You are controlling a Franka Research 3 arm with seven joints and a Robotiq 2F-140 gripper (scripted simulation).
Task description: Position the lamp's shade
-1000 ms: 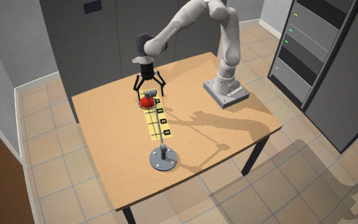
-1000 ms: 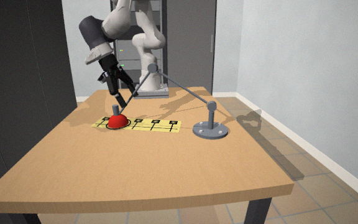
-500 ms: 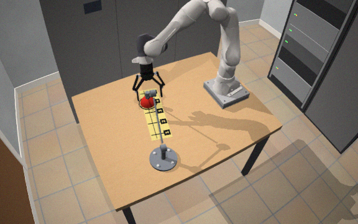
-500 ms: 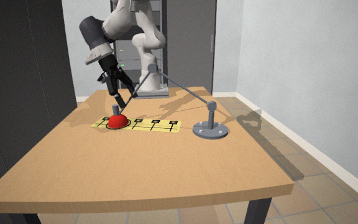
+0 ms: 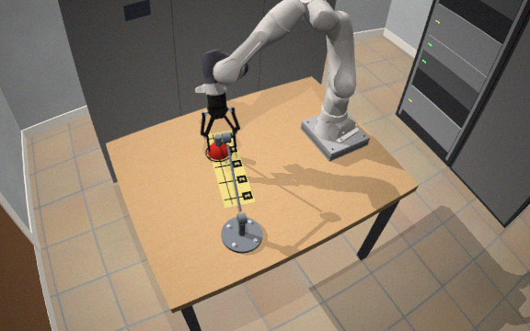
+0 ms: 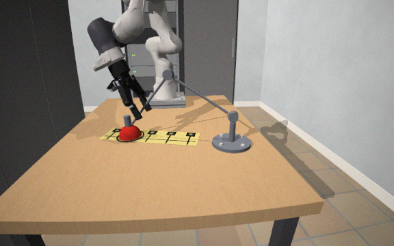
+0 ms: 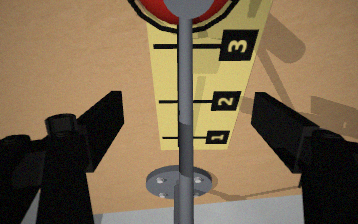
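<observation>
My hand is 13 cm above the yellow numbered strip, 2 cm to the right of it and 2 cm past it. The rest, counted from my hand: grey round foot 36 cm to the left, 10 cm below, 9 cm ahead.
</observation>
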